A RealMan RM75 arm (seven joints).
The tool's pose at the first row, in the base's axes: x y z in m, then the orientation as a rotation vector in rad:
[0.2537, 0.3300, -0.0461, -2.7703, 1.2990, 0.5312]
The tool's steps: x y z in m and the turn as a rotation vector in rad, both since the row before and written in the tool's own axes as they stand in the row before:
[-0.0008, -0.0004, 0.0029, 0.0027, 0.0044, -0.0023]
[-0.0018, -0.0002, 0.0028, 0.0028, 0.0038, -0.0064]
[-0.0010, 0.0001, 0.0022, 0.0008, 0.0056, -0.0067]
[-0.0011, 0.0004, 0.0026, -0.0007, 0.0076, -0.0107]
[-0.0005, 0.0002, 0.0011, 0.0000, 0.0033, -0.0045]
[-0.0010, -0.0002, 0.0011, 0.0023, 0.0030, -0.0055]
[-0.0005, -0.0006, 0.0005, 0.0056, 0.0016, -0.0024]
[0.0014, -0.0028, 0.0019, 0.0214, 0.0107, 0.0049]
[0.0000, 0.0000, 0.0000, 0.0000, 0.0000, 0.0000]
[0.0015, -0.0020, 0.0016, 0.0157, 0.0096, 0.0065]
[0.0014, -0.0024, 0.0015, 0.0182, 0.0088, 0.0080]
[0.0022, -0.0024, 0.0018, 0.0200, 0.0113, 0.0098]
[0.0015, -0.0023, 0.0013, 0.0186, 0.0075, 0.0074]
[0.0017, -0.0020, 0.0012, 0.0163, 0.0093, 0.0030]
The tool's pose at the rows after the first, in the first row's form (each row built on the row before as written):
[0.2527, 0.3314, -0.0486, -2.7720, 1.2963, 0.5231]
[0.2510, 0.3333, -0.0507, -2.7753, 1.2875, 0.5155]
[0.2497, 0.3344, -0.0525, -2.7814, 1.2788, 0.5071]
[0.2480, 0.3354, -0.0546, -2.7919, 1.2647, 0.4970]
[0.2472, 0.3358, -0.0555, -2.7961, 1.2588, 0.4924]
[0.2464, 0.3368, -0.0563, -2.7987, 1.2511, 0.4863]
[0.2464, 0.3376, -0.0567, -2.7962, 1.2473, 0.4798]
[0.2488, 0.3388, -0.0592, -2.7824, 1.2540, 0.4496]
[0.2488, 0.3388, -0.0592, -2.7824, 1.2540, 0.4496]
[0.2508, 0.3393, -0.0613, -2.7717, 1.2633, 0.4254]
[0.2531, 0.3401, -0.0633, -2.7575, 1.2740, 0.4006]
[0.2559, 0.3404, -0.0657, -2.7420, 1.2873, 0.3715]
[0.2584, 0.3410, -0.0674, -2.7267, 1.2963, 0.3484]
[0.2608, 0.3412, -0.0690, -2.7165, 1.2998, 0.3244]

